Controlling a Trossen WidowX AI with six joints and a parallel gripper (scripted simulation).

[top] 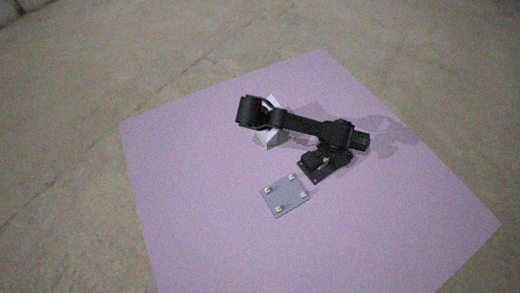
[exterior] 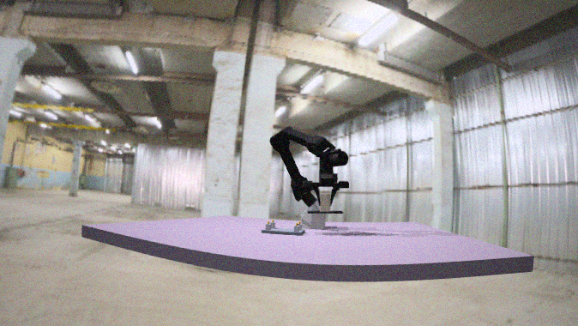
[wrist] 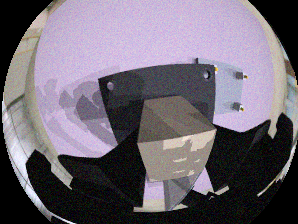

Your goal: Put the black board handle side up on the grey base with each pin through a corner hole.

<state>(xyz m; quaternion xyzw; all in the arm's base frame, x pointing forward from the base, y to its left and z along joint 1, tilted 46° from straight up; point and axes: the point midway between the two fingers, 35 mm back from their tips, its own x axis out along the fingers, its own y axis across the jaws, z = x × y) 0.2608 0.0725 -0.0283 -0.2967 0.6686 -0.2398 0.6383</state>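
My gripper tip is 16 cm to the left of the grey base, 11 cm above it and 2 cm short of it. Round my gripper tip: flat black board (1 cm below).
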